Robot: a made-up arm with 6 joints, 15 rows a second.
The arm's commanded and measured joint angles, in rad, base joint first. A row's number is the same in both.
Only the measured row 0 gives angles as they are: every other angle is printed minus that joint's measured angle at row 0.
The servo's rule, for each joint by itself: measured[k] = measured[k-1] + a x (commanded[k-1-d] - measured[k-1]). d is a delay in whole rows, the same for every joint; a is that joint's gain. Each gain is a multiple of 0.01, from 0.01 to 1. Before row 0 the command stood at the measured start. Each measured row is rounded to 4 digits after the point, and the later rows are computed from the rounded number. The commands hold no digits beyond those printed.
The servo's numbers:
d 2
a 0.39 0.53 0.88 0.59 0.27 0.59
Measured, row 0:
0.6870 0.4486 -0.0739 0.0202 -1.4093 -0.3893
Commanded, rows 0 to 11:
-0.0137 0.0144 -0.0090 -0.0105 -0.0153 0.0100
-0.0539 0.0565 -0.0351 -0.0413 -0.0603 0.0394
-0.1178 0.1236 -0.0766 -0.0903 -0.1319 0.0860
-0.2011 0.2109 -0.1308 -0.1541 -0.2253 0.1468
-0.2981 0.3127 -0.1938 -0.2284 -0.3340 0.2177
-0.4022 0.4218 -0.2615 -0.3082 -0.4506 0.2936
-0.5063 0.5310 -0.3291 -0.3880 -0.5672 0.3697
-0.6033 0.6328 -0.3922 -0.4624 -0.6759 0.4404
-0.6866 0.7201 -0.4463 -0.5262 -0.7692 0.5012
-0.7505 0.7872 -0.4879 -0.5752 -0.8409 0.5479
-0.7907 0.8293 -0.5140 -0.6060 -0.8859 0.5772
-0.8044 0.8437 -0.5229 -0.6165 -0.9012 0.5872
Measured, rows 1 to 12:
0.0000 0.0000 0.0000 0.0000 0.0000 0.0000
0.0000 0.0000 0.0000 0.0000 0.0000 0.0000
-0.0053 0.0076 -0.0079 -0.0062 -0.0041 0.0059
-0.0243 0.0335 -0.0318 -0.0269 -0.0193 0.0257
-0.0608 0.0813 -0.0712 -0.0643 -0.0497 0.0613
-0.1155 0.1500 -0.1236 -0.1173 -0.0971 0.1117
-0.1867 0.2362 -0.1854 -0.1828 -0.1611 0.1742
-0.2707 0.3346 -0.2524 -0.2568 -0.2393 0.2446
-0.3626 0.4387 -0.3199 -0.3342 -0.3278 0.3184
-0.4565 0.5416 -0.3835 -0.4098 -0.4218 0.3904
-0.5462 0.6362 -0.4388 -0.4785 -0.5156 0.4558
-0.6259 0.7162 -0.4820 -0.5356 -0.6034 0.5101

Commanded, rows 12 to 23:
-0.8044 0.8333 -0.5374 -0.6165 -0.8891 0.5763
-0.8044 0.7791 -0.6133 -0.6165 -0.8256 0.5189
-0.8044 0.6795 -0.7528 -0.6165 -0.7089 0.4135
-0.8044 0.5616 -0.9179 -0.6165 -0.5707 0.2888
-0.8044 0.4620 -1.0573 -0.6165 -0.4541 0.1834
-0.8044 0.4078 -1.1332 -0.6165 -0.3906 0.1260
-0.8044 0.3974 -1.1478 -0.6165 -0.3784 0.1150
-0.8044 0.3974 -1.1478 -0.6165 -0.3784 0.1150
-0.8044 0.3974 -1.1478 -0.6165 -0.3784 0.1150
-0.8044 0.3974 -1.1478 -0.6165 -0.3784 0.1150
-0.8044 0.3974 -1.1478 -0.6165 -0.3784 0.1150
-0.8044 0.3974 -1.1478 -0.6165 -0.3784 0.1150
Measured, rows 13 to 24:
-0.6902 0.7761 -0.5102 -0.5771 -0.6797 0.5497
-0.7347 0.8119 -0.5214 -0.6003 -0.7395 0.5718
-0.7619 0.8232 -0.5355 -0.6099 -0.7799 0.5745
-0.7785 0.7998 -0.6040 -0.6138 -0.7922 0.5417
-0.7886 0.7360 -0.7349 -0.6154 -0.7697 0.4661
-0.7948 0.6436 -0.8959 -0.6160 -0.7160 0.3615
-0.7985 0.5474 -1.0379 -0.6163 -0.6453 0.2564
-0.8008 0.4734 -1.1218 -0.6164 -0.5765 0.1795
-0.8022 0.4331 -1.1447 -0.6165 -0.5230 0.1414
-0.8031 0.4142 -1.1474 -0.6165 -0.4840 0.1258
-0.8036 0.4053 -1.1478 -0.6165 -0.4555 0.1194
-0.8039 0.4011 -1.1478 -0.6165 -0.4347 0.1168

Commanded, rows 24 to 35:
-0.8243 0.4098 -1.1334 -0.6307 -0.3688 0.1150
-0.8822 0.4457 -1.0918 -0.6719 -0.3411 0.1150
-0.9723 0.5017 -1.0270 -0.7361 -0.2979 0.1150
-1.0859 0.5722 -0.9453 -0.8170 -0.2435 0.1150
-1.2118 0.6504 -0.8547 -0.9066 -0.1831 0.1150
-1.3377 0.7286 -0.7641 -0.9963 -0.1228 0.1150
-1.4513 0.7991 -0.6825 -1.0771 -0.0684 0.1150
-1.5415 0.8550 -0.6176 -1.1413 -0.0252 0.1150
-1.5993 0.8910 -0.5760 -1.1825 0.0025 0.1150
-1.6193 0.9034 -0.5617 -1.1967 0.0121 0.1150
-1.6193 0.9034 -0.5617 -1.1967 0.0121 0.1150
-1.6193 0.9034 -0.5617 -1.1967 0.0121 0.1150
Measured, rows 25 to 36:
-0.8041 0.3991 -1.1478 -0.6165 -0.4195 0.1157
-0.8042 0.3982 -1.1478 -0.6165 -0.4084 0.1153
-0.8120 0.4043 -1.1351 -0.6249 -0.3977 0.1151
-0.8394 0.4262 -1.0970 -0.6526 -0.3824 0.1150
-0.8912 0.4662 -1.0354 -0.7019 -0.3596 0.1150
-0.9671 0.5224 -0.9561 -0.7698 -0.3283 0.1150
-1.0625 0.5902 -0.8669 -0.8505 -0.2891 0.1150
-1.1698 0.6636 -0.7764 -0.9365 -0.2442 0.1150
-1.2796 0.7354 -0.6938 -1.0195 -0.1967 0.1150
-1.3817 0.7988 -0.6267 -1.0914 -0.1504 0.1150
-1.4666 0.8477 -0.5821 -1.1451 -0.1091 0.1150
-1.5262 0.8772 -0.5641 -1.1755 -0.0764 0.1150

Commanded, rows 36 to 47:
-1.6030 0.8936 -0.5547 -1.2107 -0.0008 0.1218
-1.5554 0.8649 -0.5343 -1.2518 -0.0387 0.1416
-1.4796 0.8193 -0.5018 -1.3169 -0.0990 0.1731
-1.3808 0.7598 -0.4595 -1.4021 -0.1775 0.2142
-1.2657 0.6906 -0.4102 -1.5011 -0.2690 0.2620
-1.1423 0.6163 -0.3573 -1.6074 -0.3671 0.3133
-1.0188 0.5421 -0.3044 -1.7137 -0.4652 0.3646
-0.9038 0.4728 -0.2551 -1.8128 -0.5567 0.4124
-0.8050 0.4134 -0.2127 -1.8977 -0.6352 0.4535
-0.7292 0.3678 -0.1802 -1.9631 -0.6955 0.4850
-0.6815 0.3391 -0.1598 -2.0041 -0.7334 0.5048
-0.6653 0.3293 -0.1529 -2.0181 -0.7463 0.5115
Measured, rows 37 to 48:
-1.5625 0.8911 -0.5620 -1.1880 -0.0525 0.1150
-1.5847 0.8976 -0.5617 -1.1931 -0.0351 0.1150
-1.5918 0.8955 -0.5555 -1.2035 -0.0258 0.1190
-1.5776 0.8793 -0.5368 -1.2320 -0.0293 0.1323
-1.5394 0.8475 -0.5060 -1.2821 -0.0481 0.1564
-1.4775 0.8010 -0.4651 -1.3529 -0.0830 0.1905
-1.3949 0.7425 -0.4168 -1.4403 -0.1332 0.2327
-1.2964 0.6756 -0.3644 -1.5389 -0.1964 0.2803
-1.1881 0.6048 -0.3116 -1.6420 -0.2690 0.3300
-1.0772 0.5348 -0.2619 -1.7428 -0.3467 0.3786
-0.9710 0.4705 -0.2186 -1.8342 -0.4246 0.4228
-0.8767 0.4161 -0.1848 -1.9103 -0.4977 0.4595

